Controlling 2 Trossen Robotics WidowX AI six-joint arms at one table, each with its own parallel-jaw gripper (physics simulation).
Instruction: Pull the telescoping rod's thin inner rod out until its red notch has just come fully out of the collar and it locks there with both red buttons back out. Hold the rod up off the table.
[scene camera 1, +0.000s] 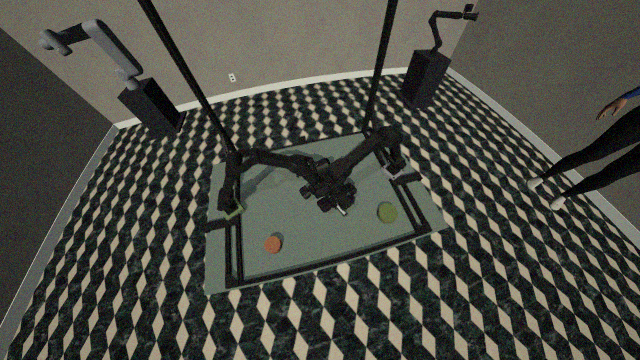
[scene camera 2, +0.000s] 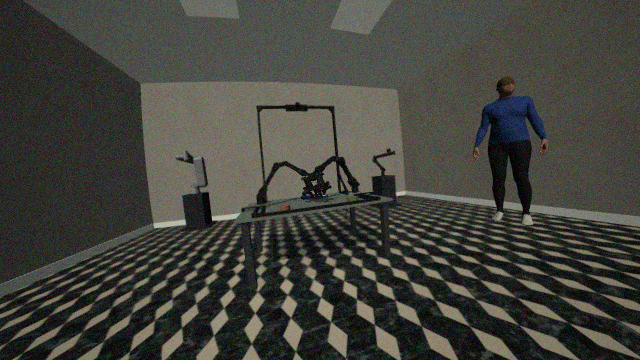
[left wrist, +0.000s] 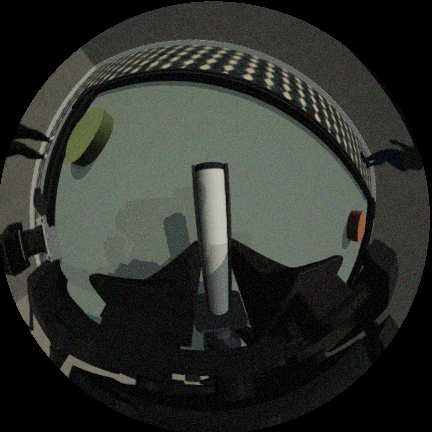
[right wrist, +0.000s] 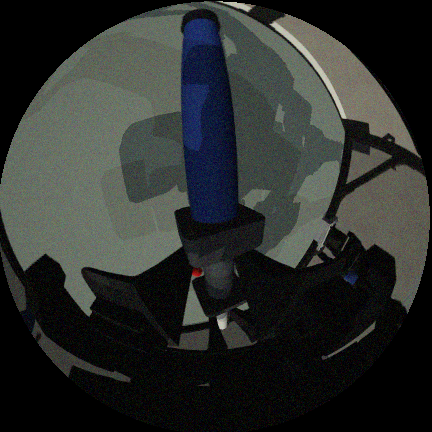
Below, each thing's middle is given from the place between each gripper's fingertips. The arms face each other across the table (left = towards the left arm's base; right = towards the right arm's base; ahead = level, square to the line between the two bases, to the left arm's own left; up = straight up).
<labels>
My left hand is 140 mm past the thin inner rod (left wrist: 210, 183) and 50 mm to the left of it. Round my left hand: telescoping rod (right wrist: 214, 228) (150 mm behind, 60 mm to the right, 10 mm below).
The thin inner rod lies 20 mm behind my right hand, 10 mm to the right of it and 10 mm above it. Round my right hand: telescoping rod: 40 mm behind, 20 mm to the right.
</labels>
